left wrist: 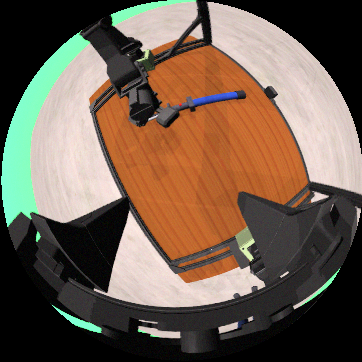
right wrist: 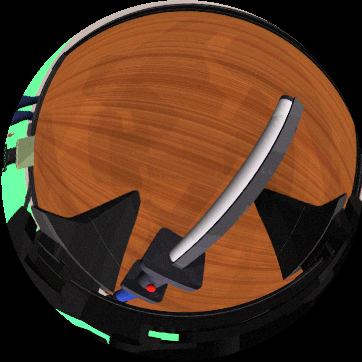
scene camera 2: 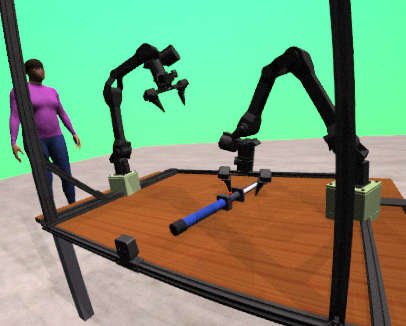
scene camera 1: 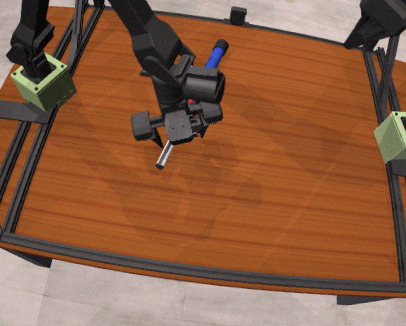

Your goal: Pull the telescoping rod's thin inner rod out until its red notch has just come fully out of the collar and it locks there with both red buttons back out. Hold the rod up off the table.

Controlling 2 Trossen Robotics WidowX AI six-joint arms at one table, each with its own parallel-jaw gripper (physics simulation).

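Observation:
The telescoping rod's blue tube point(scene camera 1: 215, 59) point(scene camera 2: 205, 213) point(left wrist: 217, 99) point(right wrist: 125, 296) lies slantwise on the table. Its dark collar has square flanges point(scene camera 2: 225, 201) point(left wrist: 191, 104) point(right wrist: 160, 250). One red button point(scene camera 1: 190, 101) point(scene camera 2: 230, 193) point(left wrist: 180, 105) point(right wrist: 151, 288) shows at the collar; the other is hidden. The silver and dark inner rod point(scene camera 1: 164, 156) point(scene camera 2: 251, 188) point(right wrist: 254, 162) sticks out; its red notch does not show. My right gripper point(scene camera 1: 182, 141) point(scene camera 2: 244, 193) point(right wrist: 198, 194) is open and empty, just above the inner rod. My left gripper point(scene camera 2: 174, 107) point(left wrist: 183, 200) is open and empty, high above the table.
The wooden table point(scene camera 1: 300, 215) point(scene camera 2: 280, 240) has a dark metal frame around its edge. A small black box point(scene camera 1: 238, 15) point(scene camera 2: 126, 247) point(left wrist: 270, 92) stands on the edge near the blue tube's end. A dark upright post point(scene camera 2: 342, 150) crosses scene camera 2 in front of the right arm.

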